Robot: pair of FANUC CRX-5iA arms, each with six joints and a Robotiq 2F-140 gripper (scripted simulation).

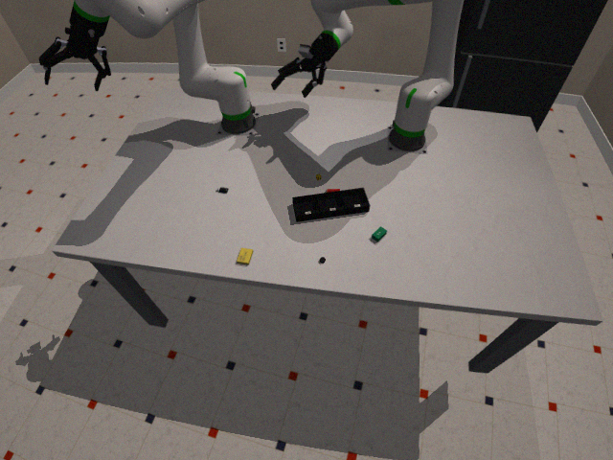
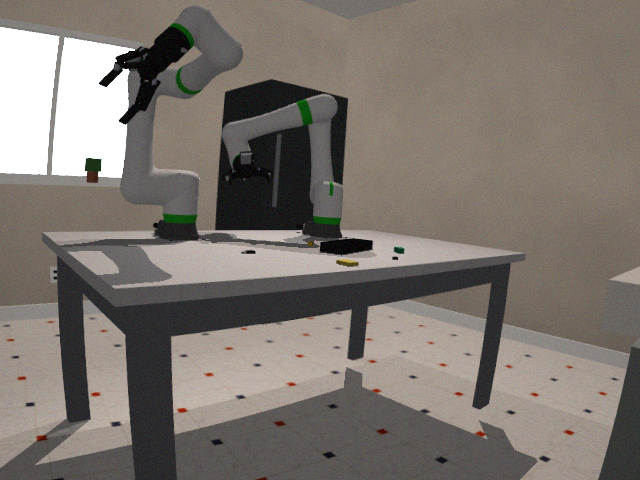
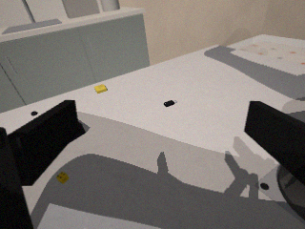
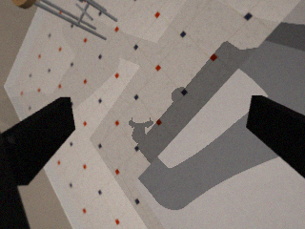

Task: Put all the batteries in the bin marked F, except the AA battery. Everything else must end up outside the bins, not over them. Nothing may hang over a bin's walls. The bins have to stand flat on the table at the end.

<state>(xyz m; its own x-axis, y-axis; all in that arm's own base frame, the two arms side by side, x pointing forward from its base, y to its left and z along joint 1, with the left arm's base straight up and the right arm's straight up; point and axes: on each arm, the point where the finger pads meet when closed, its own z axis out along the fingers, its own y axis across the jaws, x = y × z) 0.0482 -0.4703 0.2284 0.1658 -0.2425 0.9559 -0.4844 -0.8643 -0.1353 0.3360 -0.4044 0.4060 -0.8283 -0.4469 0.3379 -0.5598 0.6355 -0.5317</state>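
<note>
The yellow die lies 220 mm below my left hand, 220 mm ahead of it and 140 mm to the left of it. Also, from my left hand: black USB stick (330 mm ahead, 220 mm below, 200 mm to the right); then three joined black bins (350 mm ahead, 210 mm to the left, 210 mm below); then red cylindrical battery (280 mm ahead, 220 mm below, 200 mm to the left).
</note>
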